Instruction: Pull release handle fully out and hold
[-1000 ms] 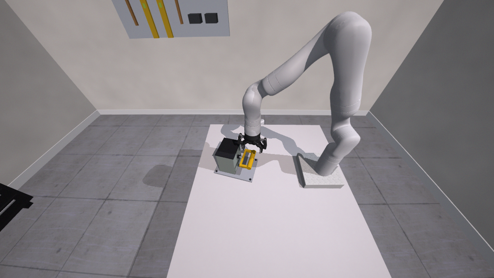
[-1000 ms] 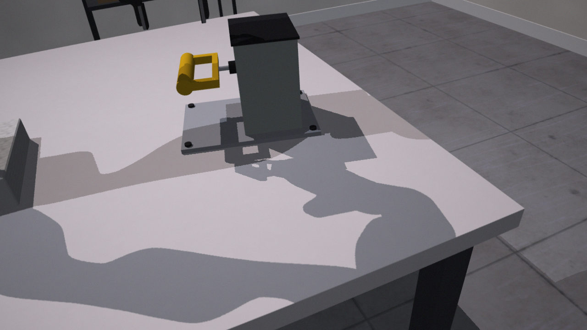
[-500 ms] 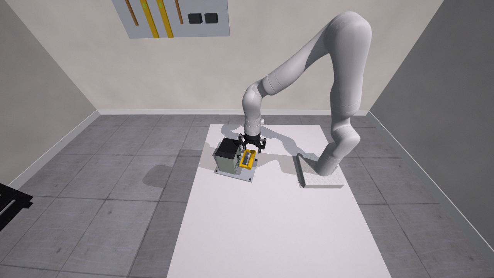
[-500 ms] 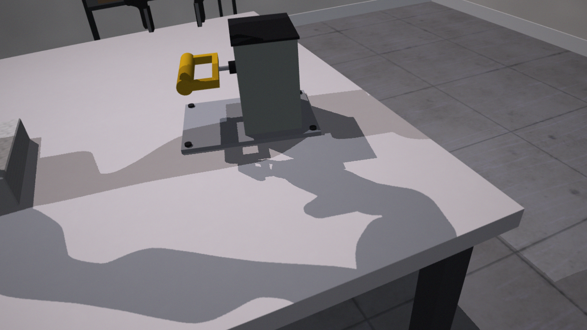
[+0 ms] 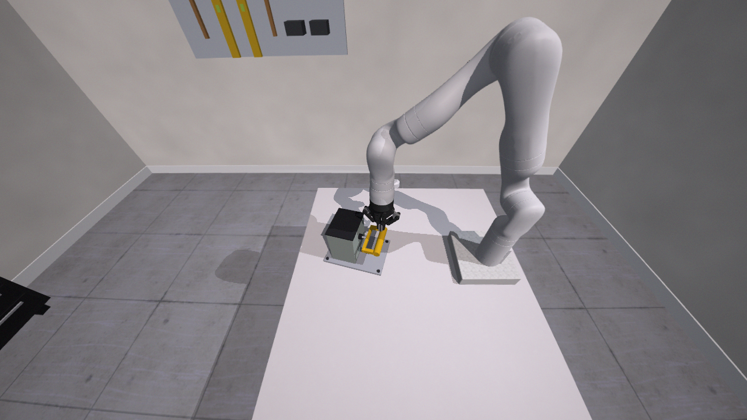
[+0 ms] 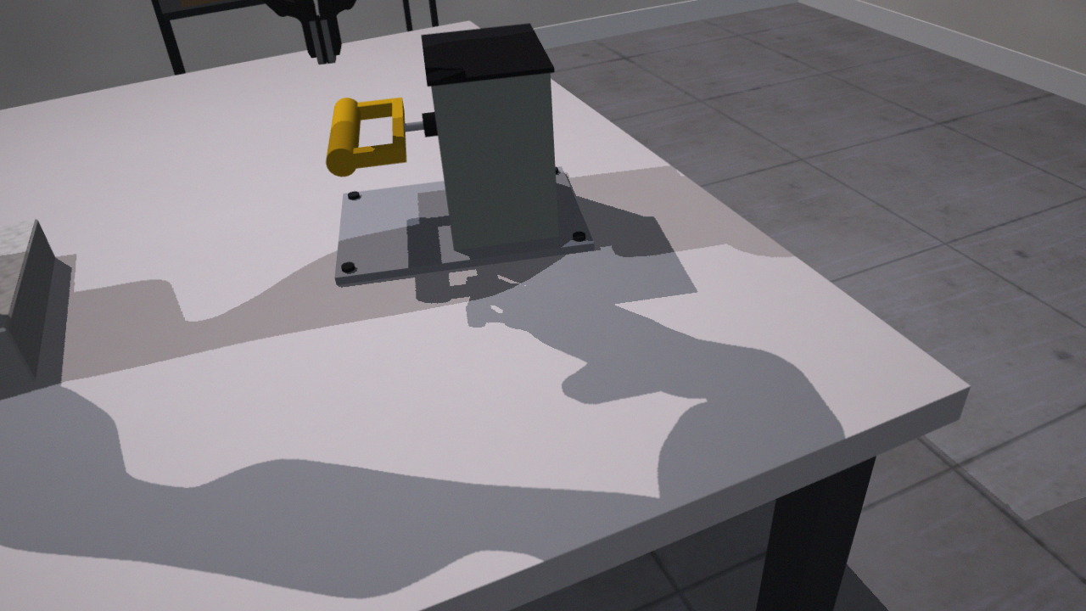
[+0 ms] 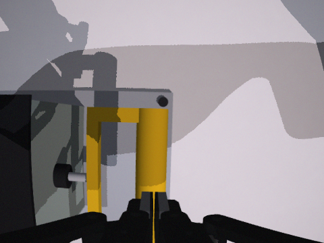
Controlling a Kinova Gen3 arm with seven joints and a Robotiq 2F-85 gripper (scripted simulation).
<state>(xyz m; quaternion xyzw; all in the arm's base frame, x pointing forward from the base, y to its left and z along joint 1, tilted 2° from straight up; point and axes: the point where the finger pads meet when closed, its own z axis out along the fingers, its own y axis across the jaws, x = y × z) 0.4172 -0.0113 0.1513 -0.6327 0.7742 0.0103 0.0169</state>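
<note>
My gripper is now 90 mm above the grip, 50 mm short of it and 10 mm to the left of it.
</note>
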